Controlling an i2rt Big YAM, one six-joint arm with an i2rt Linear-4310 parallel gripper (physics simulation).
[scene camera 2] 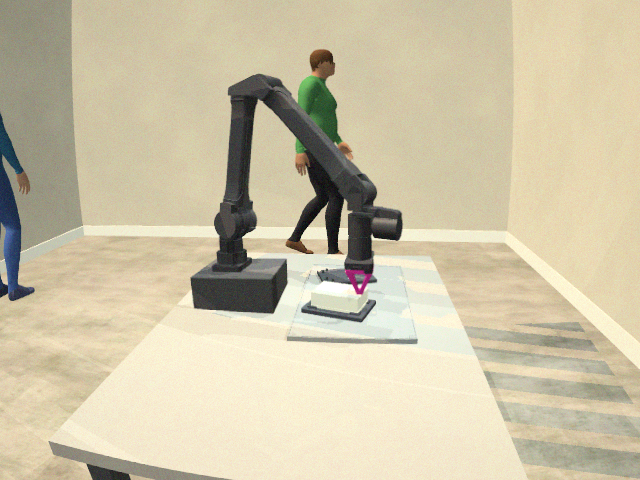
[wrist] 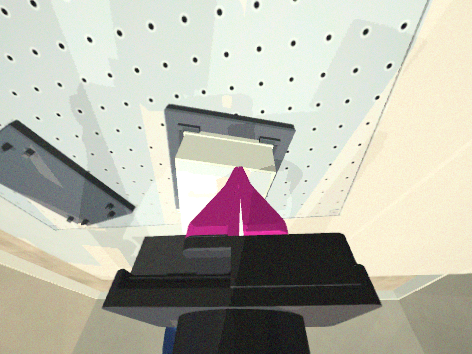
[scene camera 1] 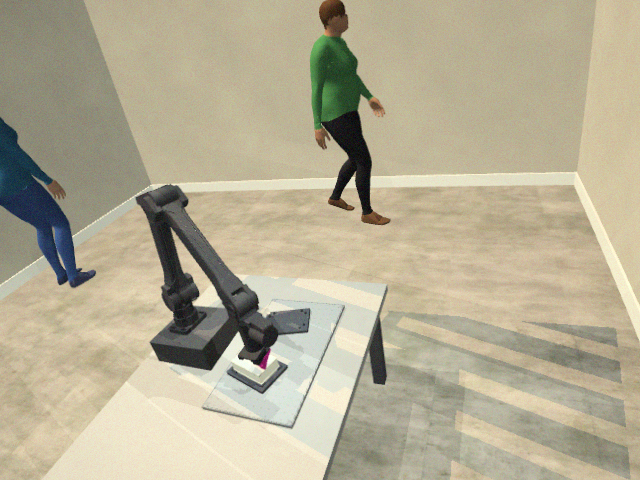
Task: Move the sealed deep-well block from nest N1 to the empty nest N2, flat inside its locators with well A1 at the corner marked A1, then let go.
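Places are measured from the arm's base along level axes (x ahead, y left, z up), in millimetres.
Pixels of known places: gripper, fingertip midpoint: (scene camera 2: 359,294) (wrist: 239,172) (scene camera 1: 263,368); arm's base, link origin: (scene camera 2: 232,266) (scene camera 1: 188,323).
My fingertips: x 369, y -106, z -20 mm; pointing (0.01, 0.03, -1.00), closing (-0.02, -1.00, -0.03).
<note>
For each thing: its middle in the pictures, then the offset to it from my fingertips. Level surfaces: height alone.
- sealed deep-well block, body centre: (wrist: 221,194) (scene camera 2: 339,297) (scene camera 1: 255,364) dy +25, dx -52, dz -20 mm
- dark nest plate, body centre: (wrist: 222,179) (scene camera 2: 339,305) (scene camera 1: 256,369) dy +26, dx -53, dz -44 mm
- dark nest, body centre: (wrist: 56,189) (scene camera 2: 346,274) (scene camera 1: 286,321) dy +256, dx -56, dz -42 mm
- light perforated board, body centre: (wrist: 138,155) (scene camera 2: 354,296) (scene camera 1: 280,352) dy +125, dx -19, dz -59 mm
- table, surface height: dz -66 mm
The sealed deep-well block (scene camera 1: 249,373) (scene camera 2: 336,301) (wrist: 222,150), cream with a white top, sits in a dark nest plate (scene camera 1: 262,387) (scene camera 2: 330,313) (wrist: 215,121) and looks level. The other dark nest (scene camera 1: 295,321) (scene camera 2: 343,276) (wrist: 55,175) is empty, with small locators near its corners, and lies turned at an angle to the first. My gripper (scene camera 1: 263,367) (scene camera 2: 359,292) (wrist: 239,172) is shut and holds nothing. Its magenta fingertips point down over the block's top, near one end; whether they touch it is unclear. The A1 marks and nest labels cannot be read.
Both nests stand on a light perforated board (scene camera 1: 289,413) (scene camera 2: 356,339) (wrist: 310,60) on the table (scene camera 1: 206,444) (scene camera 2: 258,392). The arm's dark base box (scene camera 1: 191,343) (scene camera 2: 237,289) stands beside the board. Two people are in the room beyond the table.
</note>
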